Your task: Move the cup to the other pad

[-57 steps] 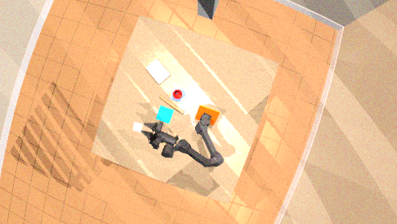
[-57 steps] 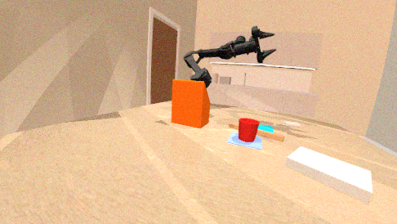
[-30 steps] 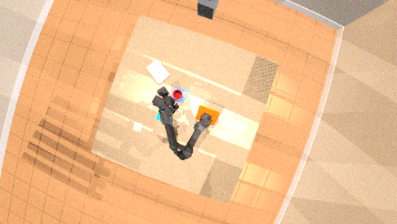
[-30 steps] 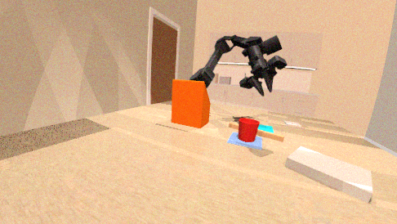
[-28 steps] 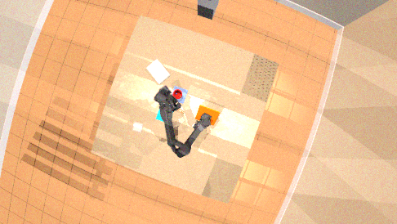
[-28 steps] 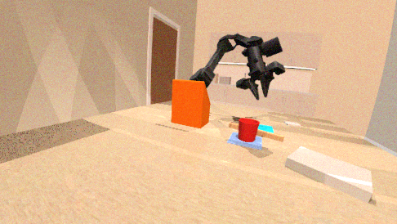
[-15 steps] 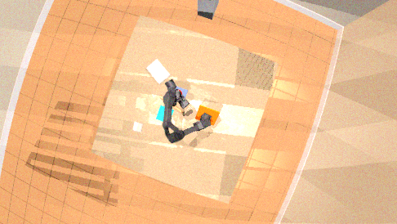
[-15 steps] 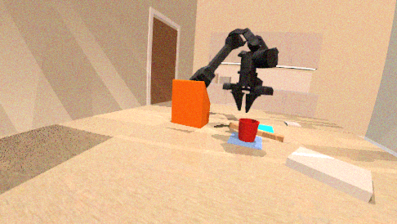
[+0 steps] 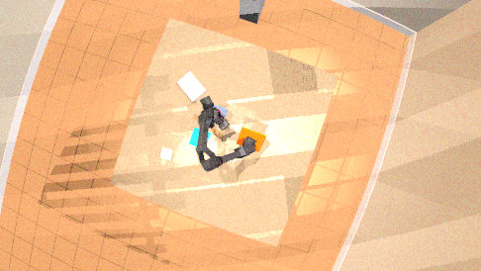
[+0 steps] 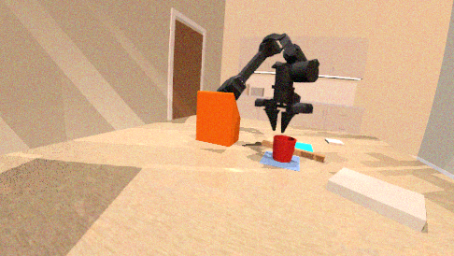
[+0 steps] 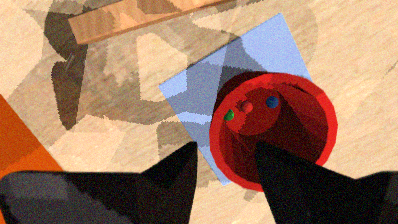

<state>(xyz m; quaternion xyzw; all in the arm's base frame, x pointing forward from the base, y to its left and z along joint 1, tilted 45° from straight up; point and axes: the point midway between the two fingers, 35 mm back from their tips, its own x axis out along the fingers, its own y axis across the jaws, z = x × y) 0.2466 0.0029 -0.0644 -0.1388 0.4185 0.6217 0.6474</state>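
My gripper tip is now 50 mm above the red cup, 30 mm short of it and 10 mm to the left of it. The rest, counted from my gripper tip: blue marble (70 mm below, 40 mm ahead, 10 mm to the right); then wooden bar (90 mm to the left, 90 mm below, 40 mm ahead); then light blue pad (100 mm below, 30 mm ahead, 10 mm to the right).
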